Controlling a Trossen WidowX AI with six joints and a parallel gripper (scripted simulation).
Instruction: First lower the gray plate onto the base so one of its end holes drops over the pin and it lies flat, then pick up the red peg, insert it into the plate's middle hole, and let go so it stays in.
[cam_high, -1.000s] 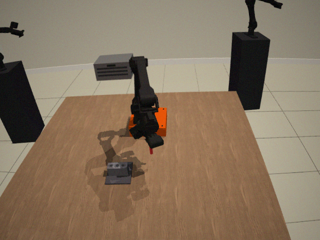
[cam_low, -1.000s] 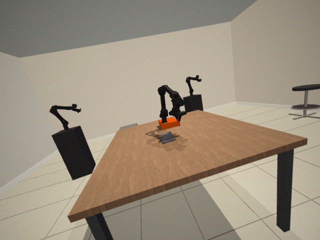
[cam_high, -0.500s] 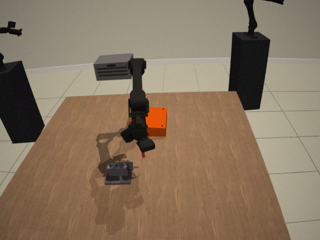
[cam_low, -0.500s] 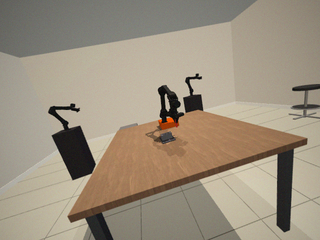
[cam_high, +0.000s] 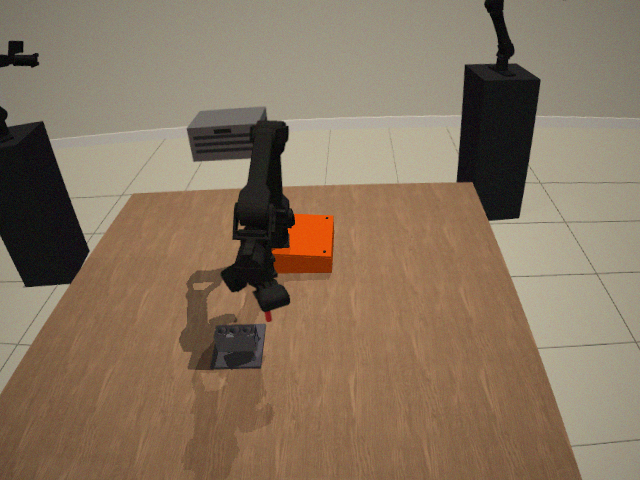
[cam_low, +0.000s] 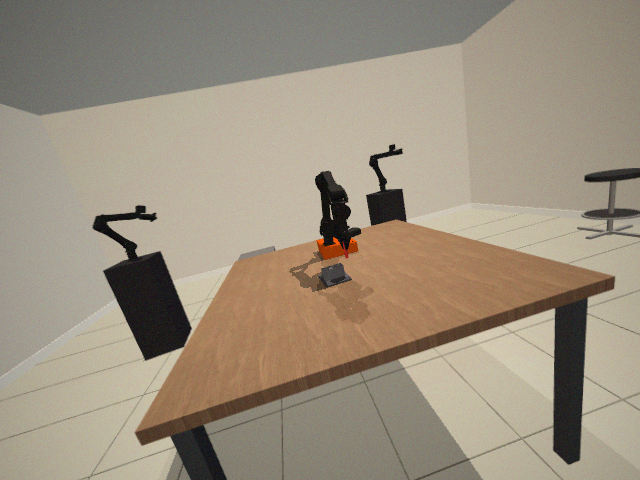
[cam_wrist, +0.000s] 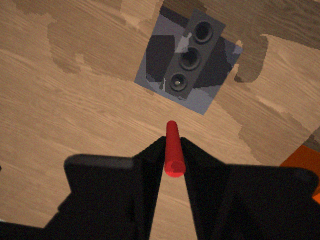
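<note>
Now: the gray plate 80 mm to the right of my gripper tip, 70 mm below it and 10 mm ahead of it. Also, from my gripper tip: red peg: right at my gripper tip.
</note>
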